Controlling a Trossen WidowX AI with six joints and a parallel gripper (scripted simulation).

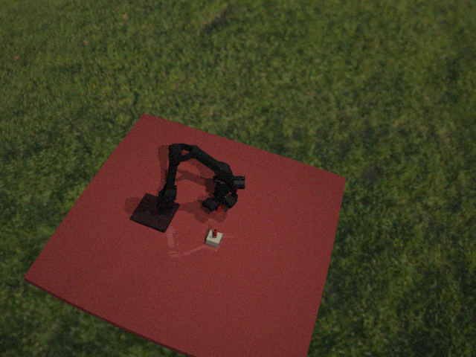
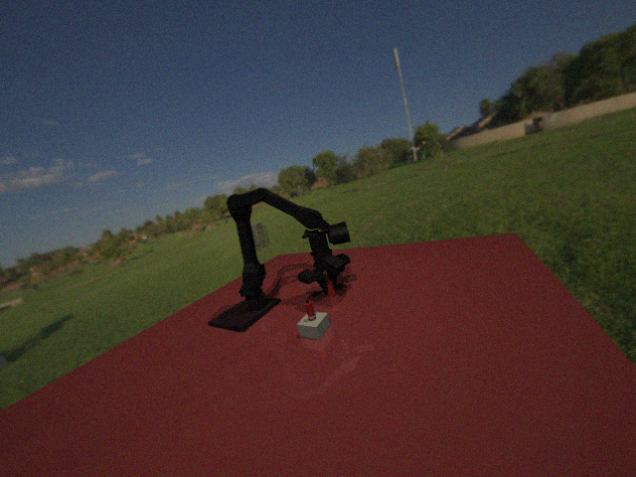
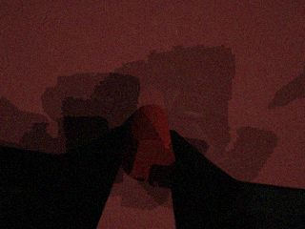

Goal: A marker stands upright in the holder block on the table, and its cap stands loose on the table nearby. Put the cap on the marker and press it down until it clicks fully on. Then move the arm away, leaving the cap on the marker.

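The marker lies 19 cm to the right of my gripper tip, 5 cm above it and 3 cm ahead of it. Round my gripper tip: red cap: 1 cm above.
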